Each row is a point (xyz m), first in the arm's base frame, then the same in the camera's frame.
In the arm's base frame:
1: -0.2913 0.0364 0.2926
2: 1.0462 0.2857 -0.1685
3: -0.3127 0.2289 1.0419
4: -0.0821 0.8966 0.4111
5: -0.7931 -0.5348 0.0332
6: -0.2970 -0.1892 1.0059
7: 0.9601 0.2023 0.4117
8: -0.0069 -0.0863 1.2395
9: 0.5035 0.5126 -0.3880
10: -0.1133 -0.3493 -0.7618
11: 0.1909 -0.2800 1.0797
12: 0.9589 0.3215 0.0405
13: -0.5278 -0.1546 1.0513
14: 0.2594 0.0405 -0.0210
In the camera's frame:
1: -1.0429 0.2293 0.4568
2: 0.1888 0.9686 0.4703
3: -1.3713 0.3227 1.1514
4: -1.2053 1.0915 0.6239
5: -1.1951 -0.4485 0.0533
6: -1.1964 -0.0585 1.1301
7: -0.0434 0.8001 0.9887
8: -1.0539 0.1122 1.4461
9: -0.2977 1.0178 0.0765
10: -0.4099 0.0413 -0.4685
11: -0.7599 0.0160 1.3660
12: 0.0322 0.9501 0.6369
13: -1.4257 -0.1100 1.0943
14: -0.4607 0.4547 0.3477

